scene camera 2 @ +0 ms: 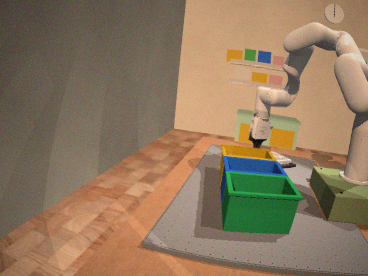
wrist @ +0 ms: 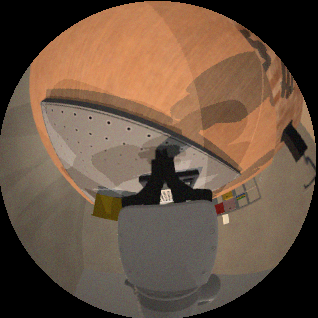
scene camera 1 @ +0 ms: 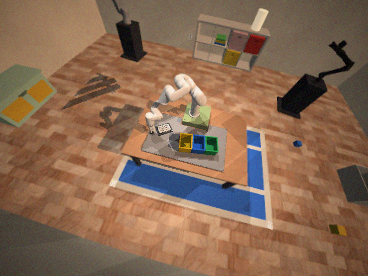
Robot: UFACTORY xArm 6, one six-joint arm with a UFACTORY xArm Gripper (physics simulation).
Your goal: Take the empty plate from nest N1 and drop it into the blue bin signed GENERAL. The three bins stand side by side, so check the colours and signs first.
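Frame: origin at the arm's base, x right, y up, z back, level; metres.
Seen in the pictures: gripper, fingertip midpoint: [wrist: 162, 154] [scene camera 1: 152, 133]; arm's base, link origin: [scene camera 2: 355, 179] [scene camera 1: 194, 113].
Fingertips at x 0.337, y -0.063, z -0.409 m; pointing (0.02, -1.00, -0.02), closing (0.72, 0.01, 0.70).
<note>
Offsets run from my fingertips to a thing's top centre. Level surfaces: height alone.
The light plate @(dz +0.100, dx -0.095, dy +0.026 m) [scene camera 1: 164, 128] [scene camera 2: 281, 158] [wrist: 166, 196] lies in a dark nest near the board's left side in scene camera 1. Its wells look pale; the nest's label cannot be read. The blue bin @(dz +0.046, dx -0.505, dy +0.100 m) [scene camera 1: 199, 150] [scene camera 2: 256, 166] stands between the yellow bin [scene camera 1: 185, 150] [scene camera 2: 247, 151] [wrist: 106, 207] and the green bin [scene camera 1: 212, 151] [scene camera 2: 259, 215]. No sign is readable on the bins. My gripper [scene camera 1: 152, 132] [scene camera 2: 257, 145] [wrist: 162, 154] is shut and empty, above the board's edge beside the nest, apart from the plate.
The grey perforated board @(dy +0.000 m) [scene camera 1: 210, 162] [scene camera 2: 200, 250] [wrist: 100, 131] lies on the wooden table @(dy -0.013 m) [scene camera 1: 236, 175] [wrist: 125, 50]. The arm's green base [scene camera 1: 196, 121] [scene camera 2: 340, 205] stands behind the bins. A cube shelf, a green cabinet and two black pedestals stand away from the table.
</note>
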